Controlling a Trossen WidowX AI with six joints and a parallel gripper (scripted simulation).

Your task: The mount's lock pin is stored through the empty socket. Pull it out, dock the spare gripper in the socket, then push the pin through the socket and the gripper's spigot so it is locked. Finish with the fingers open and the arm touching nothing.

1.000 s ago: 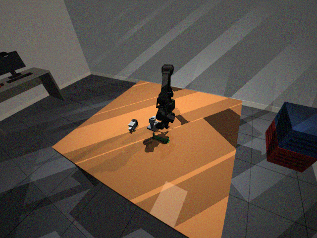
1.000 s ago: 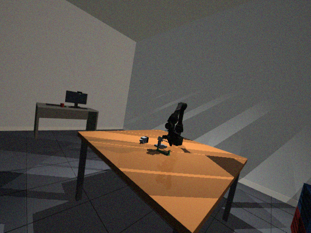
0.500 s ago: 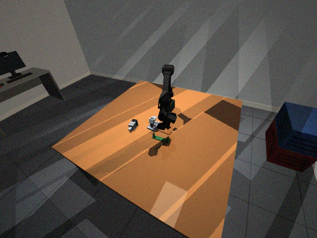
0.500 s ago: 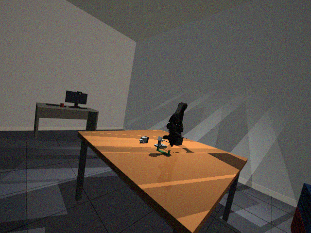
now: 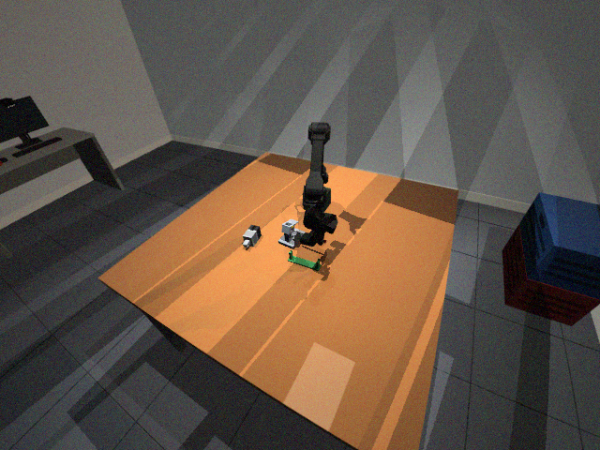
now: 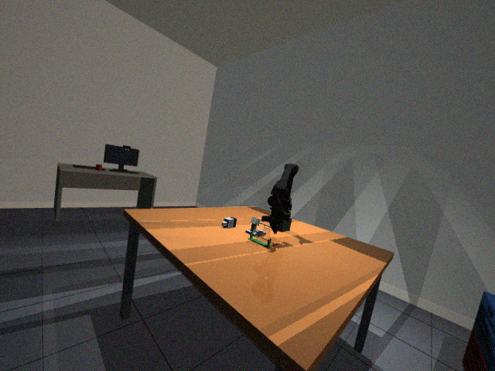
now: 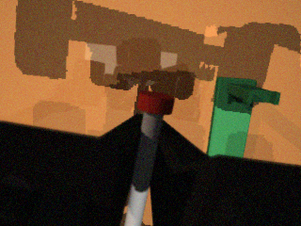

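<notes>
Now: the green mount 80 mm ahead of my gripper tip, 40 mm to the right of it and 30 mm below it. The rest, counted from my gripper tip: spare gripper (320 mm to the right, 80 mm ahead, 30 mm below).
</notes>
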